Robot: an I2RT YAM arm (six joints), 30 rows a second.
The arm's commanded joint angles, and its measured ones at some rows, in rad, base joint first. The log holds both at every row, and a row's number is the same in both.
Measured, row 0:
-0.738, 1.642, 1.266, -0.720, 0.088, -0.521
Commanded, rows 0 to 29:
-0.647, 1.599, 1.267, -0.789, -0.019, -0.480
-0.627, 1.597, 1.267, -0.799, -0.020, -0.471
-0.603, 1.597, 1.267, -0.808, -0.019, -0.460
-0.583, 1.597, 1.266, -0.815, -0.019, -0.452
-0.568, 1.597, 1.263, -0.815, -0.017, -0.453
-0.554, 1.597, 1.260, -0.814, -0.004, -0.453
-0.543, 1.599, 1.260, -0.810, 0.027, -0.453
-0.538, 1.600, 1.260, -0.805, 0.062, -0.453
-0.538, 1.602, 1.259, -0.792, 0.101, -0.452
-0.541, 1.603, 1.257, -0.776, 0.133, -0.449
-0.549, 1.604, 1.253, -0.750, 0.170, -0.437
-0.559, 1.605, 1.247, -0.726, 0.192, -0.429
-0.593, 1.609, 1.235, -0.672, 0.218, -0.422
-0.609, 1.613, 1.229, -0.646, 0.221, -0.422
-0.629, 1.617, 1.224, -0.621, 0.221, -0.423
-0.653, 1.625, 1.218, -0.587, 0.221, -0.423
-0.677, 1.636, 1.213, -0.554, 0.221, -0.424
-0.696, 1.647, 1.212, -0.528, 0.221, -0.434
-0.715, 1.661, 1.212, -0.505, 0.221, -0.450
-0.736, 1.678, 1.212, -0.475, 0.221, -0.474
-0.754, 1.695, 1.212, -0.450, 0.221, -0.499
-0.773, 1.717, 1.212, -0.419, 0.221, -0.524
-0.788, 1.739, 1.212, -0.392, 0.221, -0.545
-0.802, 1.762, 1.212, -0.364, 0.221, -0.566
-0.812, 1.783, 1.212, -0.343, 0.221, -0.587
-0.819, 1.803, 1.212, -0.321, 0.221, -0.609
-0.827, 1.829, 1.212, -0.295, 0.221, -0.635
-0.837, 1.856, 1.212, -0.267, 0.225, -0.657
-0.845, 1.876, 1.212, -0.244, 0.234, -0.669
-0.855, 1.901, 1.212, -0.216, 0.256, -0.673
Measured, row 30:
-0.834, 1.841, 1.219, -0.265, 0.218, -0.590
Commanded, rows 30 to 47:
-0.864, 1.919, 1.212, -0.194, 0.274, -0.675
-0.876, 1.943, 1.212, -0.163, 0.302, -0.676
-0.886, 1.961, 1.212, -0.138, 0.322, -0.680
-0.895, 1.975, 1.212, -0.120, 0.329, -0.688
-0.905, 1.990, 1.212, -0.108, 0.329, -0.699
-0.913, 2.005, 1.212, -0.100, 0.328, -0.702
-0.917, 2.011, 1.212, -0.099, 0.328, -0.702
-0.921, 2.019, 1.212, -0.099, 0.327, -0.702
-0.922, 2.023, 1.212, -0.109, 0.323, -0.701
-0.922, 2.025, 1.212, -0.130, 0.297, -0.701
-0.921, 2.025, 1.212, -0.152, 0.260, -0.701
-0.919, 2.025, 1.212, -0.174, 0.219, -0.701
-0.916, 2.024, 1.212, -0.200, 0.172, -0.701
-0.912, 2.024, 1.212, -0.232, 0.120, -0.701
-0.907, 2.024, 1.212, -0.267, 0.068, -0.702
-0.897, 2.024, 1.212, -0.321, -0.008, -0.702
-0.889, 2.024, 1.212, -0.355, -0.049, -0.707
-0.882, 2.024, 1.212, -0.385, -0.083, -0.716
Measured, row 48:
-0.916, 1.991, 1.254, -0.258, 0.165, -0.688
